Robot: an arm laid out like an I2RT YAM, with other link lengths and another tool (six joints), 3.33 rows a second.
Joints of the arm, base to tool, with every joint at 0 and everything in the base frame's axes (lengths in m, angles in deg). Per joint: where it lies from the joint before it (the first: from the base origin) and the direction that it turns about. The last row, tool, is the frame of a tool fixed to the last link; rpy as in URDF.
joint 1: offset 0 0 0.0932 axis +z
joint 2: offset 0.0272 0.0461 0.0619 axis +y
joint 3: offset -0.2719 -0.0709 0 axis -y
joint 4: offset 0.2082 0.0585 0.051 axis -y
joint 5: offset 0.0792 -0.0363 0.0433 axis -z
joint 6: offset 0.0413 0 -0.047 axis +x
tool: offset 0.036 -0.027 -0.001 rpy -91.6 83.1 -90
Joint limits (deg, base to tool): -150..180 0..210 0..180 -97..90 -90..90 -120..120
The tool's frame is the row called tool.
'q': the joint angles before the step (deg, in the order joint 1, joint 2, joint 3, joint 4, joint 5, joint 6). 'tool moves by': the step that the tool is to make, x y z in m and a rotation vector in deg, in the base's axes. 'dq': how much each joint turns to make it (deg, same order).
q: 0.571, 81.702, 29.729, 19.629, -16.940, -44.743
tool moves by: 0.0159, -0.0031, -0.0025, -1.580, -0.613, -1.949
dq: 0.028, 4.246, 2.172, 2.588, 2.517, -0.305
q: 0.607, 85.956, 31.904, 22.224, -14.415, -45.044
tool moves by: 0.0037, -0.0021, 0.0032, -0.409, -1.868, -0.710
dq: -0.235, 0.608, 0.031, 2.411, 0.625, -0.125
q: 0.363, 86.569, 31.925, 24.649, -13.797, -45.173
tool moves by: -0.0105, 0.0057, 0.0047, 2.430, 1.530, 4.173
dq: -0.242, -3.495, -0.062, -5.002, -5.039, -0.173
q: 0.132, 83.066, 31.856, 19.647, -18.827, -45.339
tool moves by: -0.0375, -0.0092, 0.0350, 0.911, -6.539, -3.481
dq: -1.404, -14.506, -3.684, -3.691, 1.377, 1.933
